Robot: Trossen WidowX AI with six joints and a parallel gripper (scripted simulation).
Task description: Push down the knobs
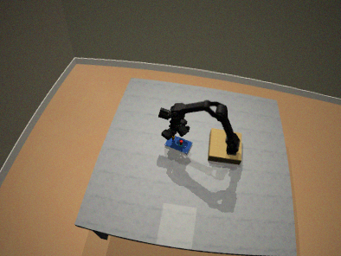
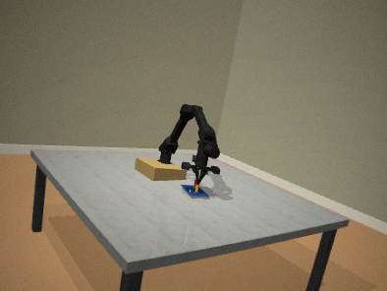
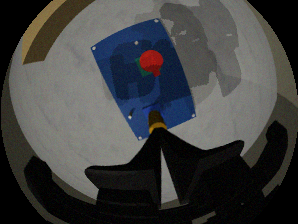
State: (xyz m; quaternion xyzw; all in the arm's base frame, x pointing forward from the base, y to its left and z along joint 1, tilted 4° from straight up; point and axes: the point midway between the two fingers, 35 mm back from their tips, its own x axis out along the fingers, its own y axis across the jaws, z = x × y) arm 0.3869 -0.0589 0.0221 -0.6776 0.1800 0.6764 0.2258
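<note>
My gripper tip is 1 cm above the yellow knob. From my gripper tip the other things lie so: red knob (5 cm behind, 4 cm to the left, 1 cm below).
</note>
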